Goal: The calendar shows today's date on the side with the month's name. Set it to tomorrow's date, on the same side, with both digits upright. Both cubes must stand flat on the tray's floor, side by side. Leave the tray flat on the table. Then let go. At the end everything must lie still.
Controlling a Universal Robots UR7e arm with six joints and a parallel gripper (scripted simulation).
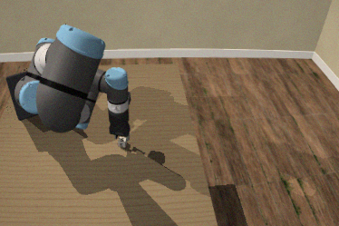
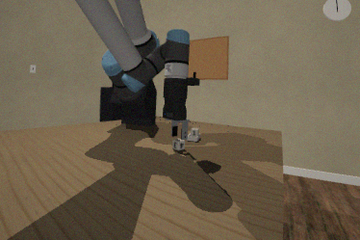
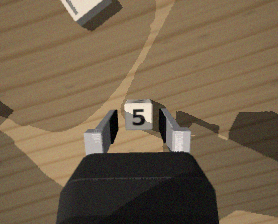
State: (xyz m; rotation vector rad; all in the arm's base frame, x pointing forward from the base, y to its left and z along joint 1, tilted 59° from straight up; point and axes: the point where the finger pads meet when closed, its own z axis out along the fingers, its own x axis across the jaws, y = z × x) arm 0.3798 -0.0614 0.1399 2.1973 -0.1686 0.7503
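Right now the white digit cube is 40 mm below my hand. Round my hand: white tray 150 mm to the left, 50 mm below.
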